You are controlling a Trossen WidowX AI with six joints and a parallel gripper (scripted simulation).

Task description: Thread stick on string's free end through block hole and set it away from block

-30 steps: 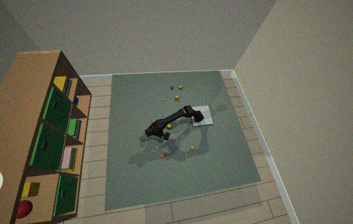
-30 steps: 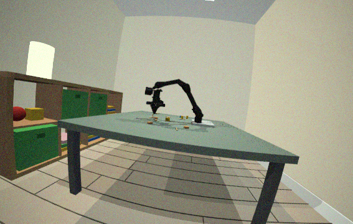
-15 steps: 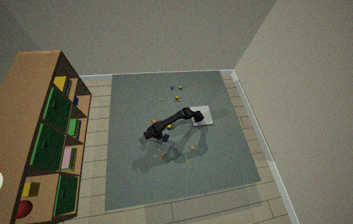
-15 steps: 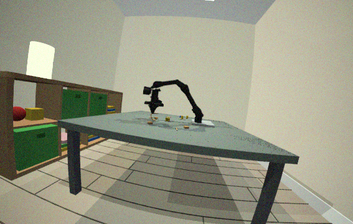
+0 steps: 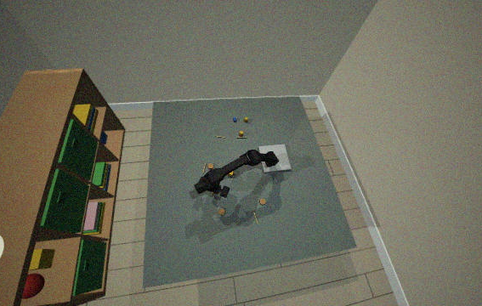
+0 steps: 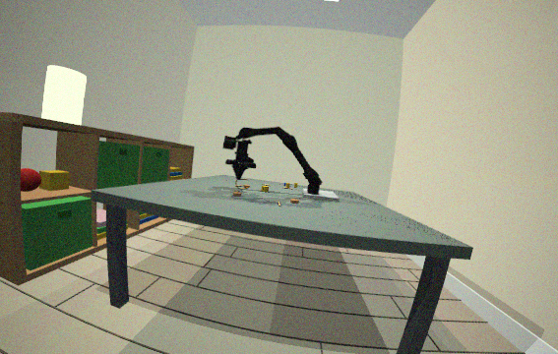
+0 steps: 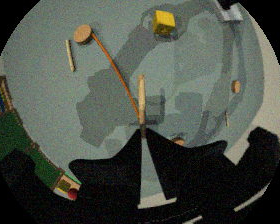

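The yellow block is 14 cm behind my gripper tip, 12 cm to the right of it and 5 cm below it. The rest, counted from my gripper tip: round wooden button: 1 cm behind, 20 cm to the right, 6 cm below.
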